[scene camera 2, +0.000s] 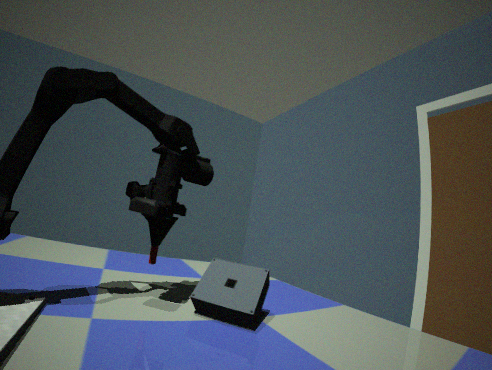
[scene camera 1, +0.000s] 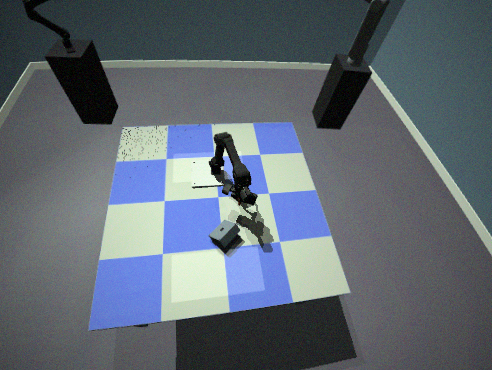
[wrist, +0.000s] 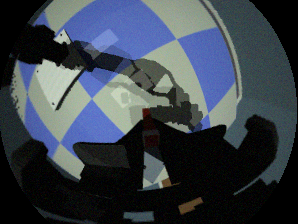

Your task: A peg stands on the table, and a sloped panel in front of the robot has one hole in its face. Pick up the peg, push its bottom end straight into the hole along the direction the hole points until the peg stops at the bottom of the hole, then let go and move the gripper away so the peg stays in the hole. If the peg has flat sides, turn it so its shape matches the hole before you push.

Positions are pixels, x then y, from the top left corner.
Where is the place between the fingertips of my gripper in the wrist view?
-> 147, 122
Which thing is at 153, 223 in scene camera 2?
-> My gripper.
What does my gripper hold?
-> A red peg.
